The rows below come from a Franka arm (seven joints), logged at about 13 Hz.
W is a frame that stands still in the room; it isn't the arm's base.
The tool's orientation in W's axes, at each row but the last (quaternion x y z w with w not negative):
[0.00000 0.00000 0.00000 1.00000]
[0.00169 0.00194 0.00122 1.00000]
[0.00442 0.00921 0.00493 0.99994]
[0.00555 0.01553 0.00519 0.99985]
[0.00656 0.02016 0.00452 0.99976]
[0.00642 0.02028 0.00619 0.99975]
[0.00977 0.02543 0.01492 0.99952]
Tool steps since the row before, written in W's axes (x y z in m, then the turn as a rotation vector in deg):
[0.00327 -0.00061 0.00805 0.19 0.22 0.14]
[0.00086 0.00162 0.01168 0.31 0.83 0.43]
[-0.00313 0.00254 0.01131 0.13 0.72 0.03]
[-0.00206 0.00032 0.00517 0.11 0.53 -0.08]
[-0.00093 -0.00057 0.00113 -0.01 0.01 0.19]
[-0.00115 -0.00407 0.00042 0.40 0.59 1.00]
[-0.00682 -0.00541 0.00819 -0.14 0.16 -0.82]
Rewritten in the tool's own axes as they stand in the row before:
[0.00327 -0.00061 0.00805 0.19 0.22 0.14]
[0.00082 0.00166 0.01168 0.31 0.83 0.43]
[-0.00331 0.00267 0.01123 0.14 0.72 0.03]
[-0.00222 0.00040 0.00510 0.12 0.53 -0.08]
[-0.00098 -0.00055 0.00110 -0.02 0.01 0.19]
[-0.00122 -0.00405 0.00042 0.37 0.60 1.01]
[-0.00739 -0.00504 0.00793 -0.09 0.15 -0.83]

